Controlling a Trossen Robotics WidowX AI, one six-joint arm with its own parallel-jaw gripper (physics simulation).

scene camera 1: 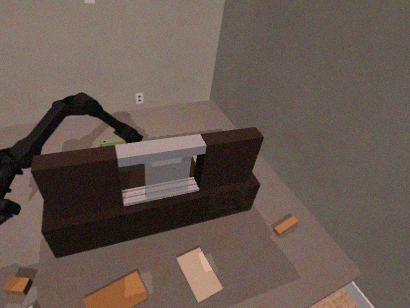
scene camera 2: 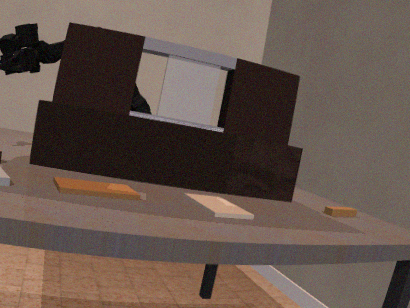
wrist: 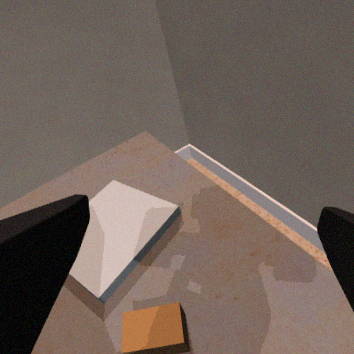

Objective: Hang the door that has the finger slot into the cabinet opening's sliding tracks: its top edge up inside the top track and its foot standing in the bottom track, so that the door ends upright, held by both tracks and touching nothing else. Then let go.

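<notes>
The dark cabinet has a pale top track and a ridged bottom track. A grey-white panel stands upright in the right part of the opening; a paler strip shows near its top in scene camera 1. Another white panel lies flat on the table. I cannot tell a finger slot on either panel. My gripper is open and empty, raised beyond the cabinet's left end, apart from both panels. Its tips are unclear in scene camera 1.
An orange panel and a cream panel lie before the cabinet. Small orange blocks lie right and left. A green piece is behind the cabinet. The arm rises behind it.
</notes>
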